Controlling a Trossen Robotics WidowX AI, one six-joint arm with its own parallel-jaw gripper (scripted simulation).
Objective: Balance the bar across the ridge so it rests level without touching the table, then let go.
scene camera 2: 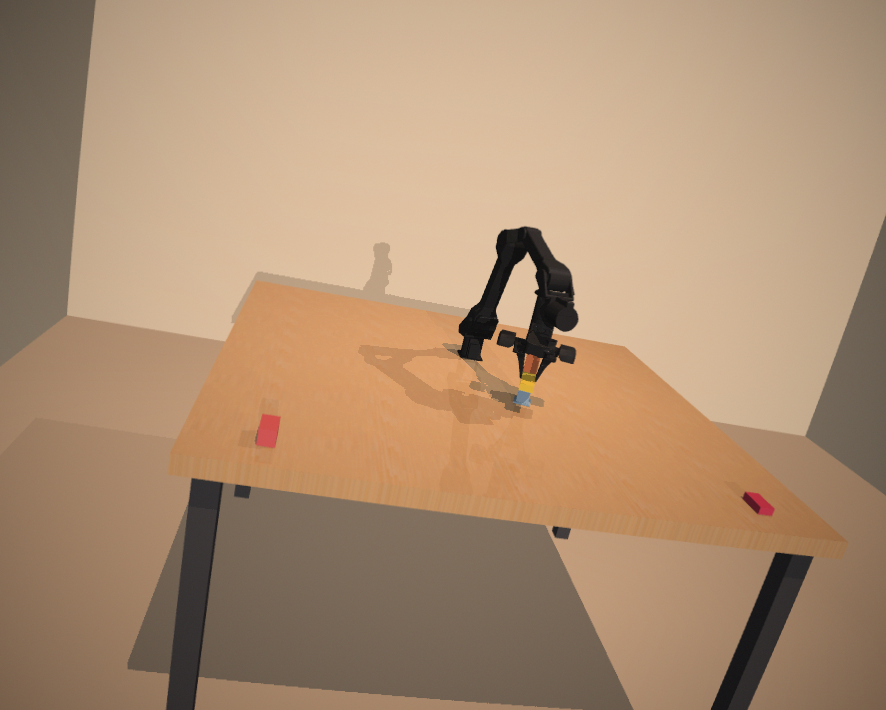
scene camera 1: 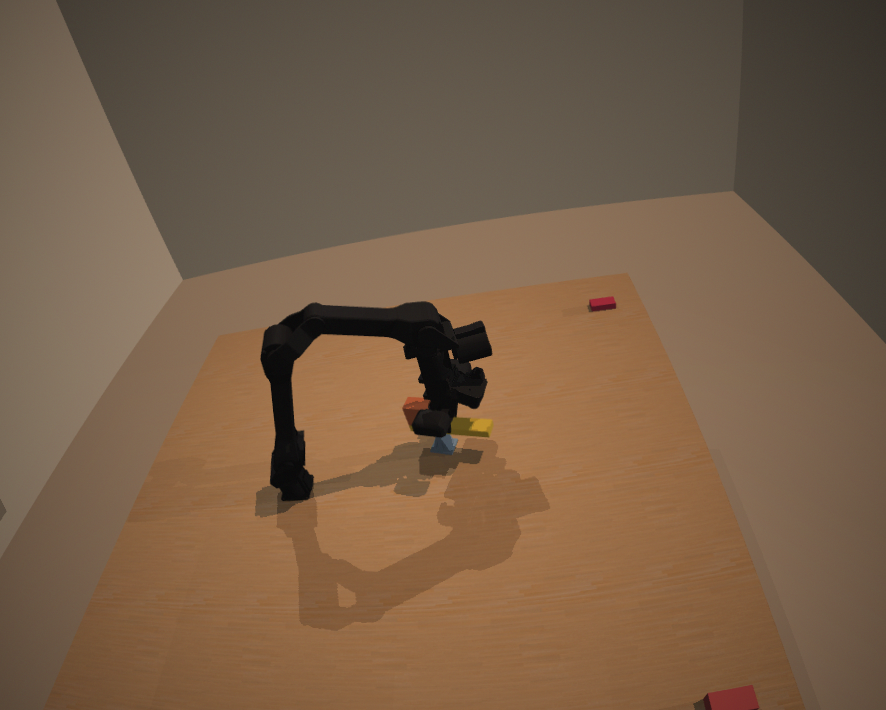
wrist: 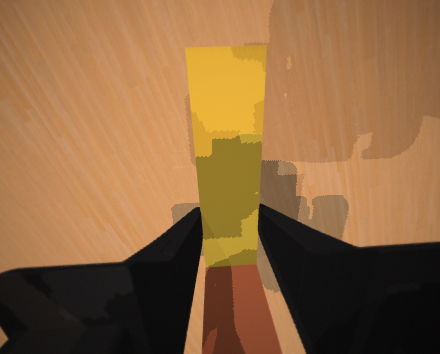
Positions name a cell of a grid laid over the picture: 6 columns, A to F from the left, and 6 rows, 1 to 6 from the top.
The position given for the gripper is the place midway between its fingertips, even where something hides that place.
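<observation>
The gripper (scene camera 1: D4) carries a bar (scene camera 1: D4). The bar (wrist: D2) is also visible together with the gripper (wrist: D4), and the gripper (scene camera 2: D4) appears again from elsewhere.
</observation>
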